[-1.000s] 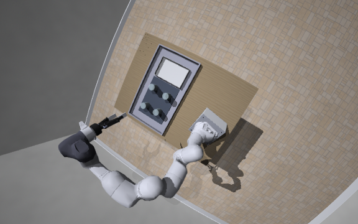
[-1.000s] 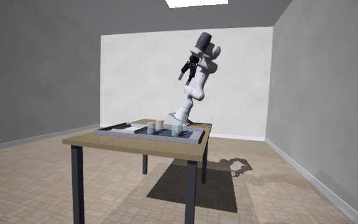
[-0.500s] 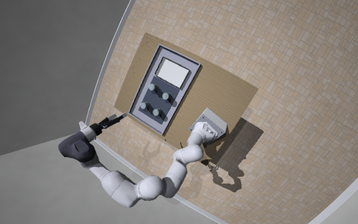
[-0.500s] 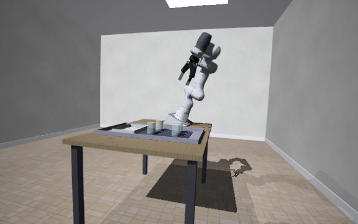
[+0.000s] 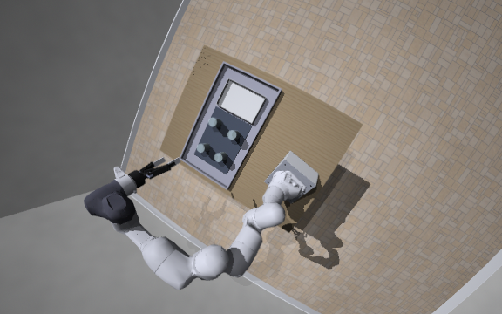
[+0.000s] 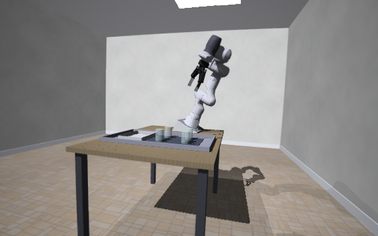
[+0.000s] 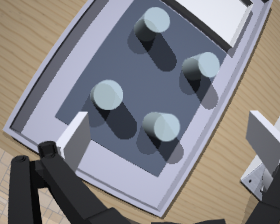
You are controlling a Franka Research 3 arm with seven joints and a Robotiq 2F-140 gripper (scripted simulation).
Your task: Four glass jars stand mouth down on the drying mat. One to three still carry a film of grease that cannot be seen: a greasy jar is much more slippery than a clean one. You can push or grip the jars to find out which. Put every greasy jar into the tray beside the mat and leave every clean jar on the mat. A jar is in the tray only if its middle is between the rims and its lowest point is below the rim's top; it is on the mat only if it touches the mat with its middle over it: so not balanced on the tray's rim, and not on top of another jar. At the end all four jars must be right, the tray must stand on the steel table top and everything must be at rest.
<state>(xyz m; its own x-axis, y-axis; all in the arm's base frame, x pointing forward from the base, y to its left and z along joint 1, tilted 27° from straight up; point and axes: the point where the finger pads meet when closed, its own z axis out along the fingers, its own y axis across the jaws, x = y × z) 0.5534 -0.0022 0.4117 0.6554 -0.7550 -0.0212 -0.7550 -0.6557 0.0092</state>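
The dark drying mat lies 5 cm behind my hand, 14 cm to the right of it and 41 cm below it. Also, from my hand: white tray 2 cm behind, 45 cm to the right, 41 cm below.
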